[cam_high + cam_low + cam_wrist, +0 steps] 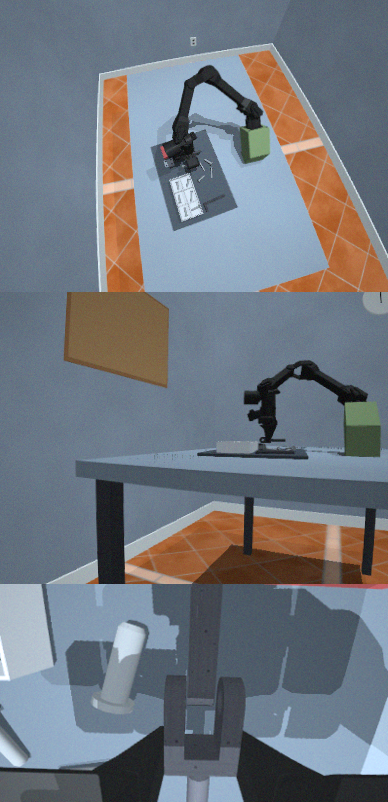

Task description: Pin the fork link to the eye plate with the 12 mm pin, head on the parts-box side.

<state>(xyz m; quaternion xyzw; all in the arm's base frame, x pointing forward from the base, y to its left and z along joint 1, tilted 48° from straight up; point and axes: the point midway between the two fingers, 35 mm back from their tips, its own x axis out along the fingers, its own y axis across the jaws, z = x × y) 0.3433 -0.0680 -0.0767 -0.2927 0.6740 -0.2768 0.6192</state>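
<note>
Now: the eye plate 4 cm ahead of my hand and 5 cm below it. From my hand the other things lie so: thick headed pin: 3 cm ahead, 5 cm to the left, 6 cm below; then dark mat: 2 cm ahead, 10 cm to the left, 7 cm below; then thin headed pin: 5 cm behind, 7 cm to the left, 6 cm below.
</note>
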